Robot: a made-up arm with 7 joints.
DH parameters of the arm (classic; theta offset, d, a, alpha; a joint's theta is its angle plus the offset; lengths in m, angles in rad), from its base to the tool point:
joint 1: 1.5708 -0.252 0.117 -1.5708
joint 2: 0 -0.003 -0.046 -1.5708
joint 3: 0 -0.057 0.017 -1.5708
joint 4: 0.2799 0 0.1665 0
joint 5: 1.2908 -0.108 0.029 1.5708
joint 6: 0 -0.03 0.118 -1.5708
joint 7: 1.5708 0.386 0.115 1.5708
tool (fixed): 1.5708 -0.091 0 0
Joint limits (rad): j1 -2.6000..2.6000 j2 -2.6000..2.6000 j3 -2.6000..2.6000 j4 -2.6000..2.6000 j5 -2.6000..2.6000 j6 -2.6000..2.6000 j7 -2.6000..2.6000
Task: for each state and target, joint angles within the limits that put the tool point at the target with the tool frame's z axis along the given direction. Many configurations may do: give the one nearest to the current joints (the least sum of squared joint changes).
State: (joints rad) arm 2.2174 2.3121 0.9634 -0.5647 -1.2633 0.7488 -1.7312
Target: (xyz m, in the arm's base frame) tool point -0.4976 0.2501 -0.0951 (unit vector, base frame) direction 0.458 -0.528 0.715
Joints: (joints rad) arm 1.8294 2.6000 1.4488 -0.6840 -1.6452 0.3820 -1.4963
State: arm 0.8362 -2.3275 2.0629 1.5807 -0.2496 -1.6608 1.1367
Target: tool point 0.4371 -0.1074 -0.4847 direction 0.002 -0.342 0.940
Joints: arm 1.3043 -2.3098 2.2637 1.1607 -0.6336 -1.8776 1.1701
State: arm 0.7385 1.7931 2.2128 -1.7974 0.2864 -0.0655 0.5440
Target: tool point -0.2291 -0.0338 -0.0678 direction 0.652 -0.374 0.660
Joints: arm 0.3982 1.1897 2.4680 -2.2933 -0.0314 0.1818 0.4289
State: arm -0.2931 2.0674 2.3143 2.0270 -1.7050 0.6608 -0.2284
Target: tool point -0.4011 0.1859 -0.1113 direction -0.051 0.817 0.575
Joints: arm 0.2230 1.5367 2.1799 1.8035 -1.8806 0.4112 -0.3632
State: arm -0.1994 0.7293 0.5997 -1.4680 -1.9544 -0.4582 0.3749
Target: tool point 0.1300 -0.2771 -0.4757 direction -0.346 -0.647 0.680
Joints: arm -0.3443 1.0801 -0.1985 -1.5330 -2.3184 -0.3370 -0.4958
